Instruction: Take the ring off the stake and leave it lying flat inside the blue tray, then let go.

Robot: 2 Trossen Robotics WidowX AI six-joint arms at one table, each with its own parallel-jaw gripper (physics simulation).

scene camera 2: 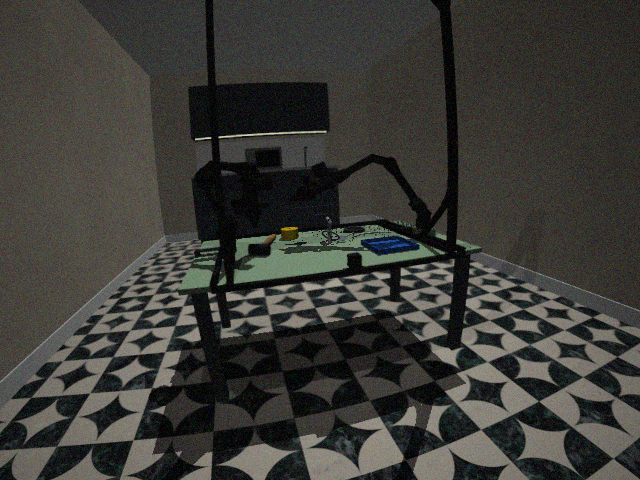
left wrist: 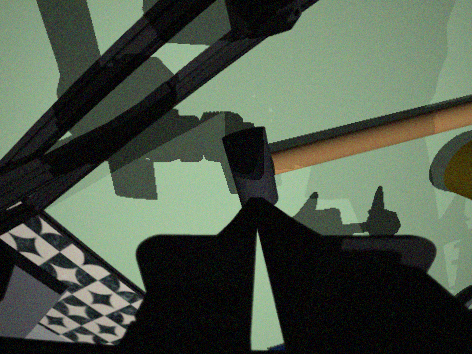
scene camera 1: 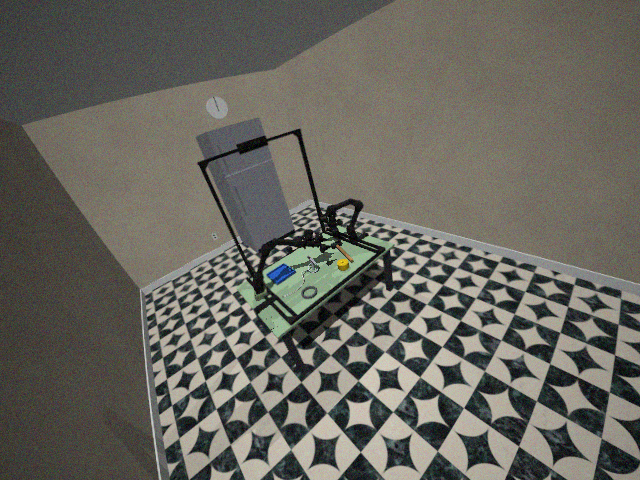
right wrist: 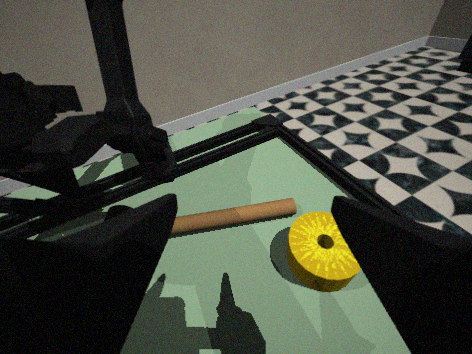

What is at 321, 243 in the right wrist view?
A yellow disc.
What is my right gripper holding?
Nothing.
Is my right gripper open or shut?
Open.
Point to a hammer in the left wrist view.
At 253, 166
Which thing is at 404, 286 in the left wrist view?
My left gripper.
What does my left gripper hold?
Nothing.
